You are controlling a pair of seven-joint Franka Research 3 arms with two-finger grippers.
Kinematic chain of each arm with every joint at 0, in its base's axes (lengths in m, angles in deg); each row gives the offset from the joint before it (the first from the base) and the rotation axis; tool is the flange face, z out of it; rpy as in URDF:
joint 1: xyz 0 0 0.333 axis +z
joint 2: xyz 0 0 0 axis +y
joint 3: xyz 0 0 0.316 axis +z
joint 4: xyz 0.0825 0 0 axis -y
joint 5: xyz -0.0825 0 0.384 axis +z
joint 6: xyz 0 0 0 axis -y
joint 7: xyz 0.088 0 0 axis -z
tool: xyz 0 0 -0.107 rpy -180 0 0
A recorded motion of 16 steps. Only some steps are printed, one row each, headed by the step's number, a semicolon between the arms.
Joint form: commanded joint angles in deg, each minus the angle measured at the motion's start. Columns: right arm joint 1, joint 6, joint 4, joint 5, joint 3, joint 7, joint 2; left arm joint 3, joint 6, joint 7, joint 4, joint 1, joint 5, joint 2.
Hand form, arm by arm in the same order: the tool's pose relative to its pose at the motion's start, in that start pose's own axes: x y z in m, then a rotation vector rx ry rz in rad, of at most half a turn. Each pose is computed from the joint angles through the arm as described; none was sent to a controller.
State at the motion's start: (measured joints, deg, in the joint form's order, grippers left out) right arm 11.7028 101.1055 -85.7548 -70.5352 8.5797 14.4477 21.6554; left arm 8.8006 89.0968 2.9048 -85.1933 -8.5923 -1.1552 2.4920
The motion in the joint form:
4: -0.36 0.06 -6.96 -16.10 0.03 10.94 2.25; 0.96 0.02 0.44 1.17 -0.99 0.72 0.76
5: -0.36 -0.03 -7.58 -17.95 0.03 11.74 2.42; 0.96 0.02 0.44 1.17 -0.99 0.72 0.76
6: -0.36 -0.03 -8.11 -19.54 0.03 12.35 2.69; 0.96 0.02 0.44 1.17 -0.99 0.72 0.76
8: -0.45 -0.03 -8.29 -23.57 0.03 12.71 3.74; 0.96 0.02 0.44 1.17 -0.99 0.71 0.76
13: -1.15 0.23 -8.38 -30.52 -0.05 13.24 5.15; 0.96 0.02 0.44 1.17 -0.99 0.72 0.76
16: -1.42 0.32 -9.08 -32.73 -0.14 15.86 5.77; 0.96 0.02 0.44 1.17 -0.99 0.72 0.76
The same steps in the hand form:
4: -0.0023 -0.0541 0.0330 -0.2346 0.0468 -0.0158; 0.0042 -0.0002 -0.0022 0.0159 0.0070 0.0083
5: -0.0026 -0.0582 0.0350 -0.2613 0.0568 -0.0221; 0.0042 -0.0002 -0.0022 0.0159 0.0070 0.0083
6: -0.0025 -0.0631 0.0373 -0.2829 0.0665 -0.0310; 0.0042 -0.0002 -0.0022 0.0159 0.0070 0.0083
8: 0.0012 -0.0703 0.0424 -0.3384 0.0909 -0.0603; 0.0042 -0.0002 -0.0022 0.0157 0.0070 0.0083
13: 0.0062 -0.0746 0.0540 -0.4330 0.1318 -0.1018; 0.0042 -0.0002 -0.0022 0.0159 0.0070 0.0083
16: 0.0057 -0.0828 0.0613 -0.4561 0.1514 -0.0876; 0.0042 -0.0002 -0.0022 0.0159 0.0070 0.0083

